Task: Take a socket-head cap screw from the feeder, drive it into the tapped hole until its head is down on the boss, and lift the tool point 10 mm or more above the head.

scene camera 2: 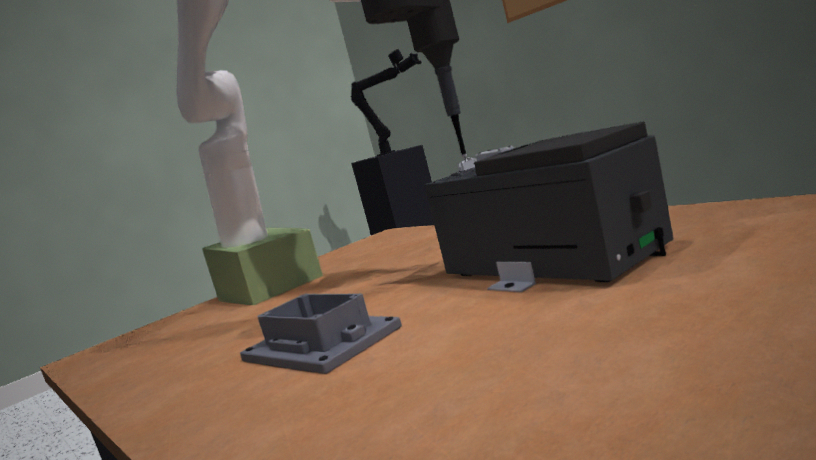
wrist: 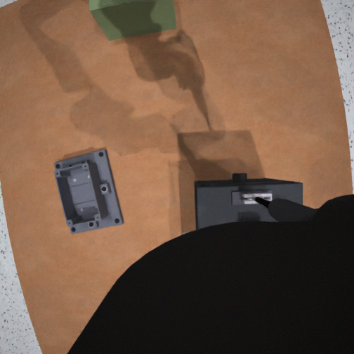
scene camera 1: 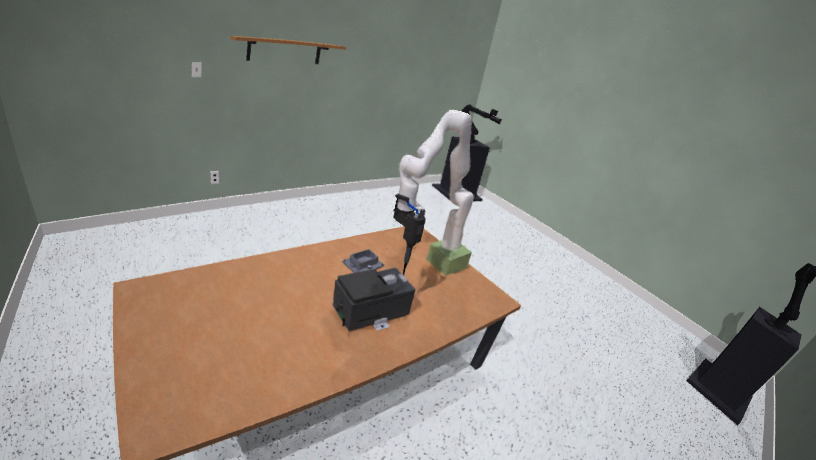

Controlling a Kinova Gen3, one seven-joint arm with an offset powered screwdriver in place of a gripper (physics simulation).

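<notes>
The black feeder (scene camera 1: 374, 308) (scene camera 2: 514, 222) (wrist: 215, 202) stands on the table with a silver pick-up part (scene camera 2: 467, 164) (wrist: 265, 196) on top. My screwdriver (scene camera 1: 404, 272) (scene camera 2: 463, 152) (wrist: 257, 199) points down, its thin black bit ending at or just above that silver part. A tiny light piece shows under the bit in scene camera 2; whether it is a screw on the bit or part of the feeder, I cannot tell. The grey housing (scene camera 1: 357, 265) (scene camera 2: 291, 332) (wrist: 112, 200) sits apart from the feeder, with small holed bosses on its sides. No screw head is discernible on them.
The green base block (scene camera 1: 449, 258) (scene camera 2: 285, 265) (wrist: 140, 22) carries the arm near the table (scene camera 1: 228, 331) edge. A small metal bracket (scene camera 1: 381, 324) (scene camera 2: 514, 280) is at the feeder's foot. Black stands (scene camera 1: 477, 165) (scene camera 1: 748, 360) are on the floor.
</notes>
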